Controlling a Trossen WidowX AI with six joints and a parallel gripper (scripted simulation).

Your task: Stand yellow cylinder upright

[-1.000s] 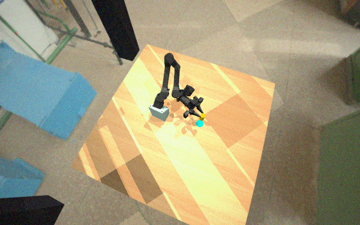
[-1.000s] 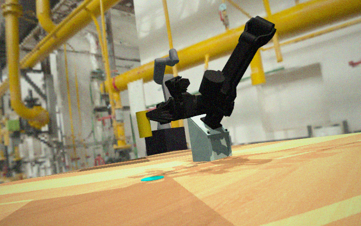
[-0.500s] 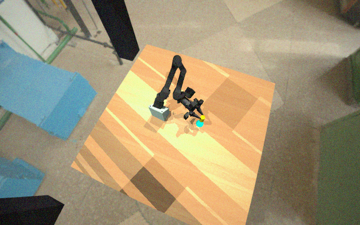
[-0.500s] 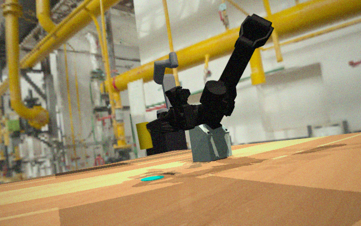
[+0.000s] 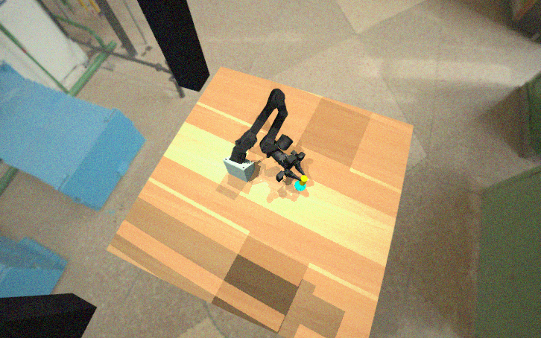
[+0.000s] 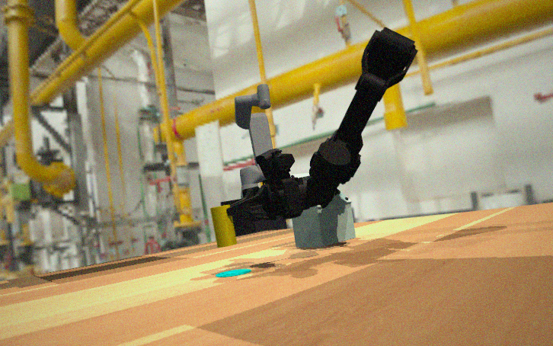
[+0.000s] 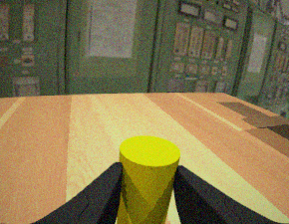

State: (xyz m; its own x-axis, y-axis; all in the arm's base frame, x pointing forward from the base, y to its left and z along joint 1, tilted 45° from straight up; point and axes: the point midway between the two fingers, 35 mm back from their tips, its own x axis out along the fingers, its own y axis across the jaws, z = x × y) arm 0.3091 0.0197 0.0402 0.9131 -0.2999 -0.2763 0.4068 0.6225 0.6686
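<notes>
Now: the cyan circle 100 mm below my gripper tip. From my gripper tip the other things lie so: yellow tall cylinder (20 mm below).
</notes>
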